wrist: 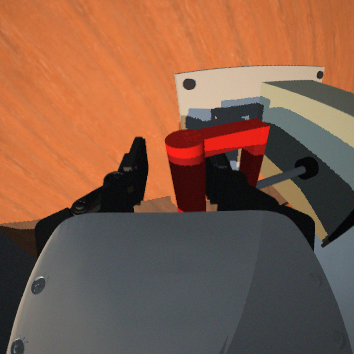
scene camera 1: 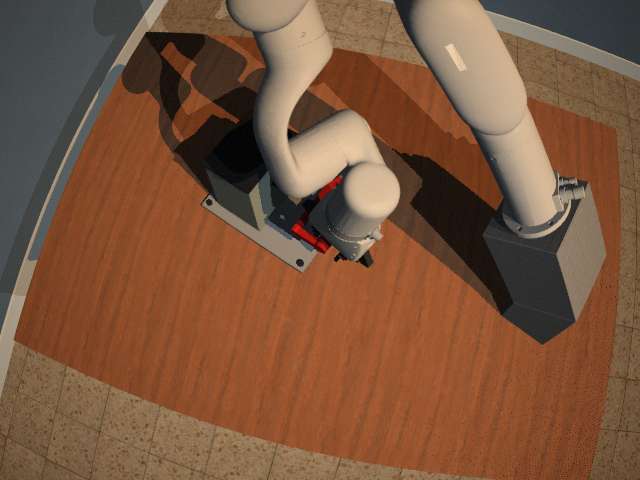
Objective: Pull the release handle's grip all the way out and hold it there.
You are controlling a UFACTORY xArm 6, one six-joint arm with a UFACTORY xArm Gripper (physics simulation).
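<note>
The red release handle (scene camera 1: 311, 237) (wrist: 235, 138) stands out from its housing (scene camera 1: 238, 202) (wrist: 292, 132) on a thin grey rod (wrist: 281, 177), part of which shows outside the dark round hole. In the wrist view, the handle's upright grip (wrist: 188, 182) stands between the black fingers of my gripper (wrist: 174, 152). The gripper is partly open. The left finger stands apart from the grip, with a clear gap. The right finger is close beside the grip, inside the handle's loop; I cannot tell whether it touches. In the scene view, my wrist hides the grip and most of the fingers.
The housing stands on a light base plate (scene camera 1: 283, 252) (wrist: 225, 80) with dark bolt holes, on the wooden table (scene camera 1: 310, 361) (wrist: 75, 75). My arm's dark grey pedestal (scene camera 1: 532, 273) stands at the right of the scene view. The upper arm links hang over the housing.
</note>
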